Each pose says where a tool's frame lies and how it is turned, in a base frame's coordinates. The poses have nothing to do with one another.
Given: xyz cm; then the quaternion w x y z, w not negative.
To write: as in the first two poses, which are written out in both.
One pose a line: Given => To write
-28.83, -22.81, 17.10, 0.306, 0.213, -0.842, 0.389 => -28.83, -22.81, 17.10, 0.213, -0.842, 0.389, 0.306
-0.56, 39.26, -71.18, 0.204, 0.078, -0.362, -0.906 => -0.56, 39.26, -71.18, 0.078, -0.362, -0.906, 0.204
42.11, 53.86, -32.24, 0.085, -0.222, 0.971, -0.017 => 42.11, 53.86, -32.24, -0.222, 0.971, -0.017, 0.085
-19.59, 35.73, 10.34, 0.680, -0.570, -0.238, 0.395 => -19.59, 35.73, 10.34, -0.570, -0.238, 0.395, 0.680
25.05, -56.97, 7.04, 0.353, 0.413, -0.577, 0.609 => 25.05, -56.97, 7.04, 0.413, -0.577, 0.609, 0.353
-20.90, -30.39, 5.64, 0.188, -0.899, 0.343, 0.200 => -20.90, -30.39, 5.64, -0.899, 0.343, 0.200, 0.188
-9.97, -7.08, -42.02, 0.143, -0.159, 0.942, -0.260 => -9.97, -7.08, -42.02, -0.159, 0.942, -0.260, 0.143
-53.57, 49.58, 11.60, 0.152, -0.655, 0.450, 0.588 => -53.57, 49.58, 11.60, -0.655, 0.450, 0.588, 0.152
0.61, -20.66, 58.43, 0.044, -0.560, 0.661, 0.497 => 0.61, -20.66, 58.43, -0.560, 0.661, 0.497, 0.044
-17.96, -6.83, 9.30, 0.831, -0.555, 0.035, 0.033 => -17.96, -6.83, 9.30, -0.555, 0.035, 0.033, 0.831
